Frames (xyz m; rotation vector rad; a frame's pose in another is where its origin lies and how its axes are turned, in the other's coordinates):
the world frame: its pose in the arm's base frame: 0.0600 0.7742 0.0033 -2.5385 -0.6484 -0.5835
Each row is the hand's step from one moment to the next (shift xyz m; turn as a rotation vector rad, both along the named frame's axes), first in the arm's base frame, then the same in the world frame.
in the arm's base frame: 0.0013 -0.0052 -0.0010 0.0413 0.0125 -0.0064
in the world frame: -0.0012 0.0051 -0.0015 0.0341 0.0141 0.0233
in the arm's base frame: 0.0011 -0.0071 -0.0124 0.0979 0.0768 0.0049
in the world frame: -0.0077 0.0101 0.0067 0.1066 -0.0101 0.0635
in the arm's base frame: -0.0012 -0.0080 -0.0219 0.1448 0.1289 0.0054
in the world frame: -0.0145 0.0126 0.0132 0.1620 -0.0264 0.1033
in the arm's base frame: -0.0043 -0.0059 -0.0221 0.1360 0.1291 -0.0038
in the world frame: -0.0164 0.0094 0.0136 0.1504 -0.0283 0.1084
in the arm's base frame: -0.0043 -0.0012 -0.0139 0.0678 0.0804 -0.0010
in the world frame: -0.0107 0.0031 0.0094 0.0808 -0.0270 0.0616
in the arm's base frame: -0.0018 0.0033 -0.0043 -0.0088 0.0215 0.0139
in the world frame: -0.0025 -0.0022 0.0047 0.0071 -0.0260 -0.0026
